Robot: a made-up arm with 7 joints.
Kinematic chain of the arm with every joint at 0, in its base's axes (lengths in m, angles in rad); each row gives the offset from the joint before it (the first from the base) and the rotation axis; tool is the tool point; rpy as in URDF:
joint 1: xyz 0.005 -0.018 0.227 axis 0 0.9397 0.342
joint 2: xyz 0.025 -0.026 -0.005 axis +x
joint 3: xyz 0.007 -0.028 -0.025 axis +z
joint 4: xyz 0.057 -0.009 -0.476 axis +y
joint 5: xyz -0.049 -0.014 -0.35 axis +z
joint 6: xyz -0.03 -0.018 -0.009 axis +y
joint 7: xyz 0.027 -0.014 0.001 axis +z
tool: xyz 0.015 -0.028 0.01 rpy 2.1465 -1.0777 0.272
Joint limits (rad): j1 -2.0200..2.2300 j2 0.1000..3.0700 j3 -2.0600..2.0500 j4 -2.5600..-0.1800 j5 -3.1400..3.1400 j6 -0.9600..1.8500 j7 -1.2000..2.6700
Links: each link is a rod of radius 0.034 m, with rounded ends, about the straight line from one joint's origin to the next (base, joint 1, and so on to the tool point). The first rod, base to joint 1, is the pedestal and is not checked.
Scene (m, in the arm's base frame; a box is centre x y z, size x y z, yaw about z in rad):
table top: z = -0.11
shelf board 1: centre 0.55 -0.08 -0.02 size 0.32 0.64 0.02 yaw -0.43
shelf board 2: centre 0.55 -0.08 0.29 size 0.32 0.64 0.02 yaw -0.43
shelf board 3: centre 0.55 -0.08 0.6 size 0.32 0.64 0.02 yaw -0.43
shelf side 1: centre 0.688 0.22 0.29 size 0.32 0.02 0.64 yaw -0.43
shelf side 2: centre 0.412 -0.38 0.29 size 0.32 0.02 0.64 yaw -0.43
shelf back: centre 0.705 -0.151 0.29 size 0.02 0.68 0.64 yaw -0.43
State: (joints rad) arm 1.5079 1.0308 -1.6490 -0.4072 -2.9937 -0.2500 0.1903
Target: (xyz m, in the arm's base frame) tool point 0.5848 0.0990 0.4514
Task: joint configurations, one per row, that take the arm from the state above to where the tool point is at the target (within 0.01 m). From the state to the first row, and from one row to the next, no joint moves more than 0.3 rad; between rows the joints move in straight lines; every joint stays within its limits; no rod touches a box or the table.
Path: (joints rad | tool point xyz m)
1: 1.3097 1.2843 -1.4671 -0.6736 -3.0146 -0.2986 0.1717 | -0.6143 0.5210 0.1523
2: 1.1114 1.5379 -1.2853 -0.9401 -3.0355 -0.3472 0.1530 | -0.4227 0.6354 0.0678
3: 0.9132 1.7914 -1.1034 -1.2065 -3.0564 -0.3957 0.1344 | -0.1788 0.6921 0.0420
4: 0.7149 2.0450 -0.9216 -1.4729 -3.0773 -0.4443 0.1157 | 0.0732 0.6692 0.0917
5: 0.5167 2.2985 -0.7397 -1.7393 -3.0982 -0.4929 0.0971 | 0.2758 0.5616 0.2048
6: 0.3185 2.5521 -0.5579 -2.0058 -3.1191 -0.5415 0.0784 | 0.3836 0.3889 0.3414
7: 0.1202 2.8056 -0.3760 -2.2722 -3.1400 -0.5900 0.0598 | 0.3836 0.1913 0.4514
8: 0.3183 2.8915 -0.1652 -2.0326 -3.1400 -0.5325 0.0527 | 0.4858 0.1558 0.4633
9: 0.5164 2.9774 0.0457 -1.7930 -3.1400 -0.4750 0.0456 | 0.5848 0.0990 0.4514

